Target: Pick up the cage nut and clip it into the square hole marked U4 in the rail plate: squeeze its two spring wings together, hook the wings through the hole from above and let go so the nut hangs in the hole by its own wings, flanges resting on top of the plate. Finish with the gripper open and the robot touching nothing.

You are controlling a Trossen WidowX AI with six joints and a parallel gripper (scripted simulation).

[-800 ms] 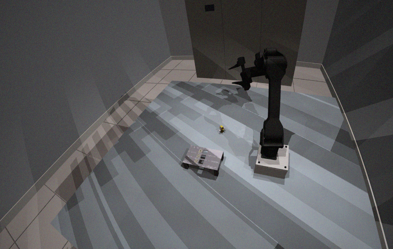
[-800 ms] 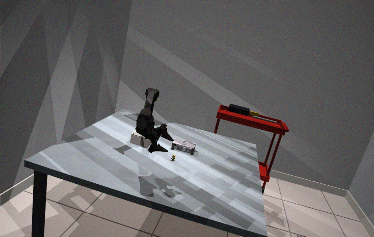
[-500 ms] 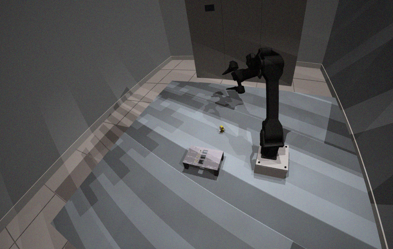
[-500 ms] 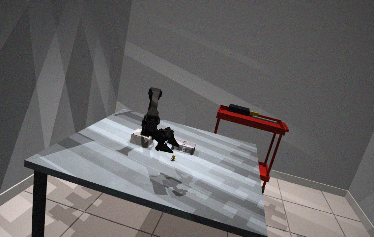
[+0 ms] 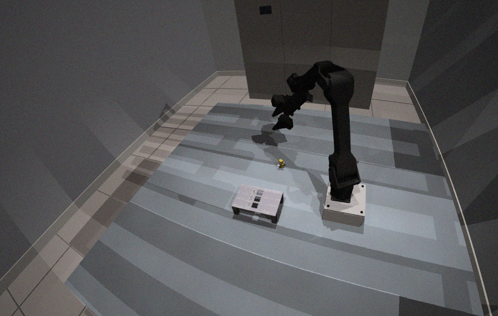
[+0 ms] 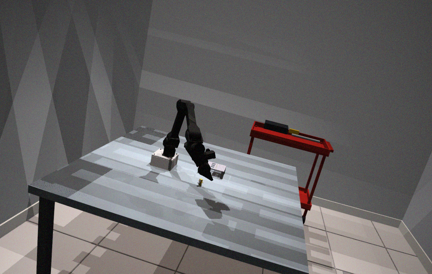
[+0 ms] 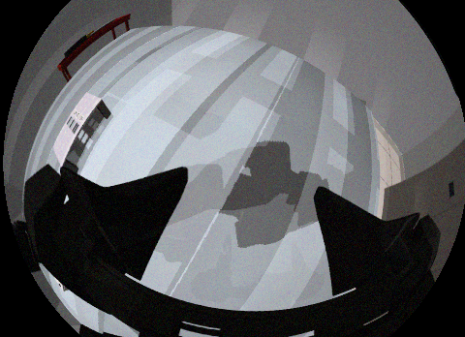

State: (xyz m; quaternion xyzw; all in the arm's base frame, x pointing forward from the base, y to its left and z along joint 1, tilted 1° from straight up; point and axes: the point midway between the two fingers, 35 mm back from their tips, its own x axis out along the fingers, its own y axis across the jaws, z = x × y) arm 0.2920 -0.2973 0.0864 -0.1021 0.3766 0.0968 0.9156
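Right now my gripper tip is 70 mm past the cage nut, 140 mm to the right of it and 110 mm above it.
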